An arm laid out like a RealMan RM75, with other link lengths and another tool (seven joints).
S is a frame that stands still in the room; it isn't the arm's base.
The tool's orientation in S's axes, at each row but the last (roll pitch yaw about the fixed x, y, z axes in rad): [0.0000 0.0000 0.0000]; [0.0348 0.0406 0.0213]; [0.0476 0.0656 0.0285]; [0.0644 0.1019 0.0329]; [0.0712 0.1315 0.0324]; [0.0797 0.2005 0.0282]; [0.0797 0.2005 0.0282]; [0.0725 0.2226 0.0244]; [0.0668 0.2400 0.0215]
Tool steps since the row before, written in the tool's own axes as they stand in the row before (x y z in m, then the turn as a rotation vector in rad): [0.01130 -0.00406 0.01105 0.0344 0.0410 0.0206]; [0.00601 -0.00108 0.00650 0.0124 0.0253 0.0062]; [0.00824 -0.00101 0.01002 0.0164 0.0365 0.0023]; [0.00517 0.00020 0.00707 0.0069 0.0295 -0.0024]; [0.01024 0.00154 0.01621 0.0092 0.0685 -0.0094]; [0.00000 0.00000 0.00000 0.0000 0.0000 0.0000]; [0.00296 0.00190 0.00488 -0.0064 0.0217 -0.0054]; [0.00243 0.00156 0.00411 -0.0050 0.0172 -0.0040]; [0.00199 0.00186 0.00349 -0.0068 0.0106 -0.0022]
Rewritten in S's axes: [0.01130 -0.00406 0.01105 0.0344 0.0410 0.0206]; [0.00629 -0.00117 0.00621 0.0121 0.0253 0.0066]; [0.00891 -0.00123 0.00940 0.0156 0.0368 0.0030]; [0.00587 -0.00006 0.00651 0.0058 0.0298 -0.0012]; [0.01227 0.00078 0.01480 0.0063 0.0692 -0.0057]; [0.00000 0.00000 0.00000 0.0000 0.0000 0.0000]; [0.00386 0.00161 0.00433 -0.0076 0.0219 -0.0023]; [0.00327 0.00134 0.00357 -0.0059 0.0173 -0.0016]; [0.00275 0.00168 0.00303 -0.0072 0.0106 0.0002]
